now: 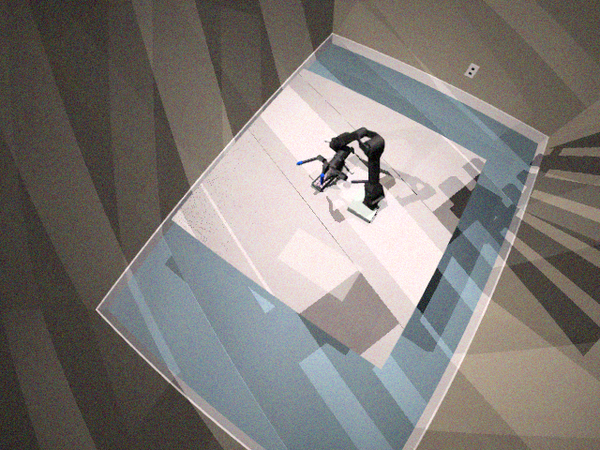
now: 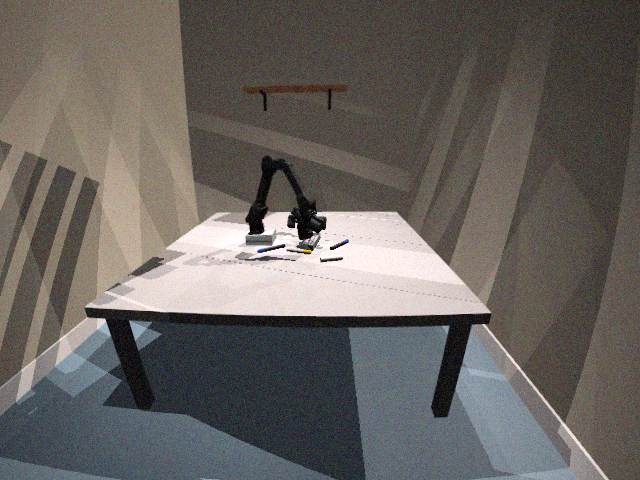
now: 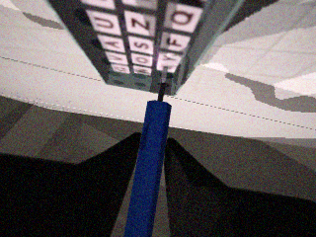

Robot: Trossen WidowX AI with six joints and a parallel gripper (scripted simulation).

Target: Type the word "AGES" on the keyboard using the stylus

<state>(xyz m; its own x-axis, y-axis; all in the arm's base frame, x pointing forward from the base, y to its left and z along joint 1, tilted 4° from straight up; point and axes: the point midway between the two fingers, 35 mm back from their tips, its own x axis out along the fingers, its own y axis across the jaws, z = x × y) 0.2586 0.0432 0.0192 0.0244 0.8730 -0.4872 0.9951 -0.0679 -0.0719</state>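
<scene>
Now: gripper tip 1 cm above the stylus.
</scene>
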